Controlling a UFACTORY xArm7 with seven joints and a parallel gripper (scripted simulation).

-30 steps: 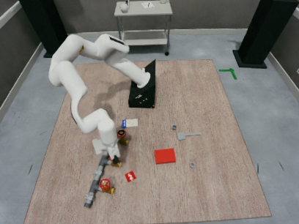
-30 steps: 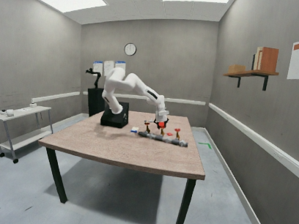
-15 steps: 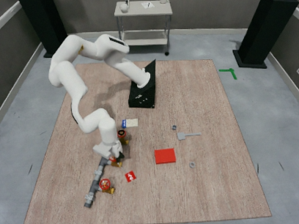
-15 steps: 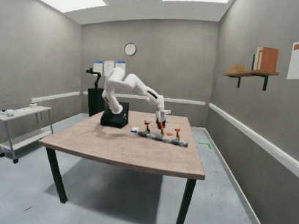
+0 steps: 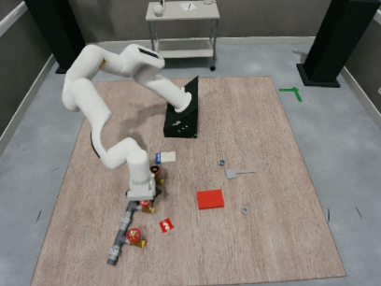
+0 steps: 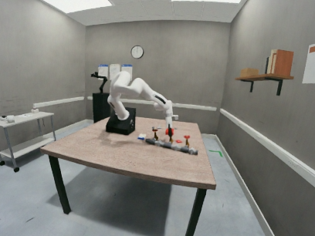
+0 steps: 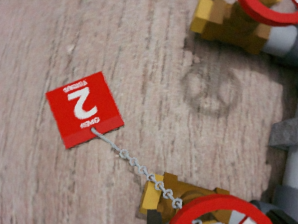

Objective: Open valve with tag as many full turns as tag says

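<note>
The red square tag is 10 cm below my hand, 9 cm to the left of it and 7 cm ahead of it. The rest, counted from my hand: grey key-shaped tool 43 cm to the left, 21 cm behind, 10 cm below; white card 28 cm behind, 10 cm below, 5 cm to the left; red block 29 cm to the left, 9 cm below, 6 cm behind.
</note>
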